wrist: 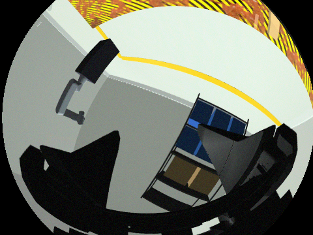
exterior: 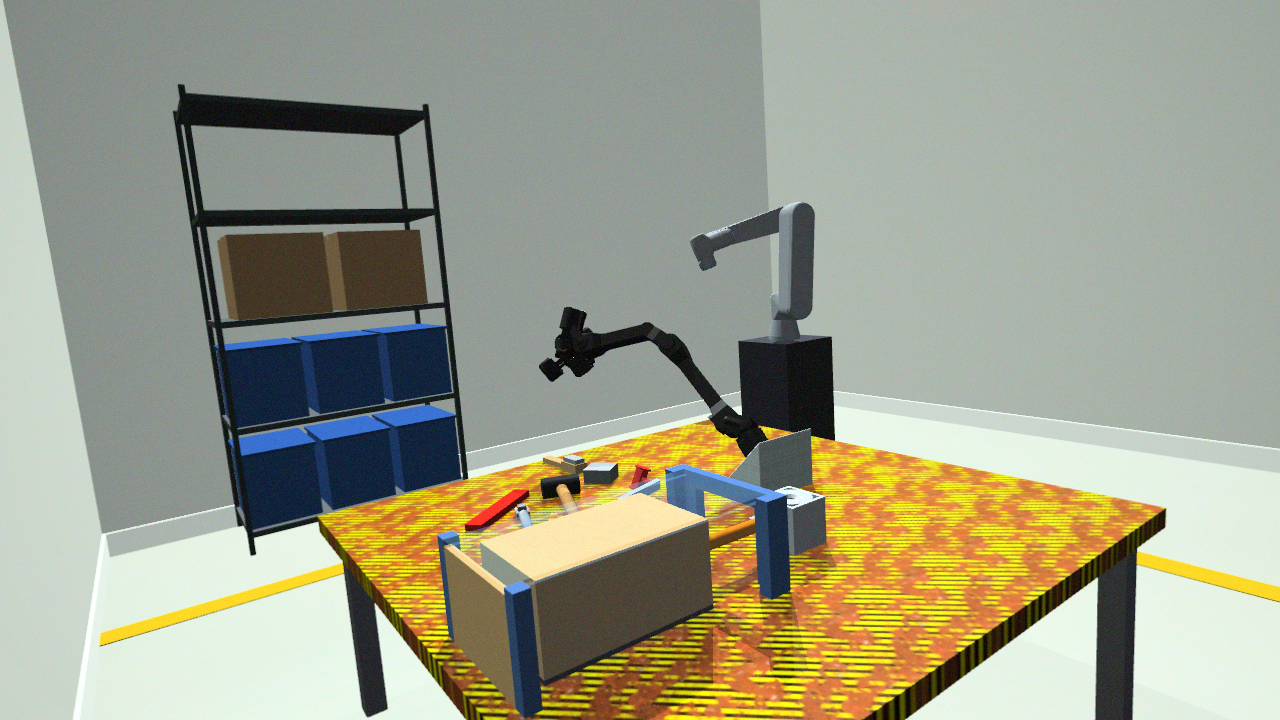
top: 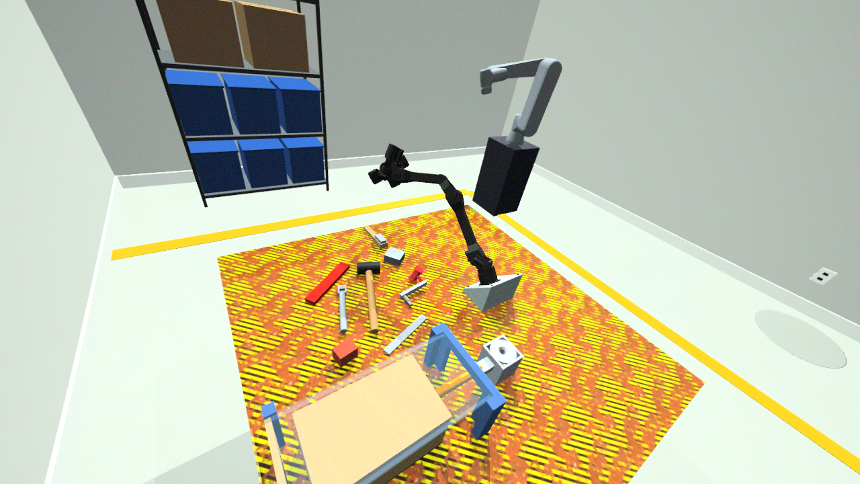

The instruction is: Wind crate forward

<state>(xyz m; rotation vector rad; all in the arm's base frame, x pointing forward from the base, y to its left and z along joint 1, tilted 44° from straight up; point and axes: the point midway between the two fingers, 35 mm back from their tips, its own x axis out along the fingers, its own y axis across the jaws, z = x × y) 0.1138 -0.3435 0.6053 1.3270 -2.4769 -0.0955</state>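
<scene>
Right now the winch handle is 140 mm ahead of my gripper tip, 540 mm to the left of it and 250 mm below it. The rest, counted from my gripper tip: red grip 110 mm ahead, 500 mm to the left, 240 mm below; then red bar 430 mm ahead, 370 mm to the left, 260 mm below; then grey block 130 mm ahead, 340 mm to the left, 250 mm below.
</scene>
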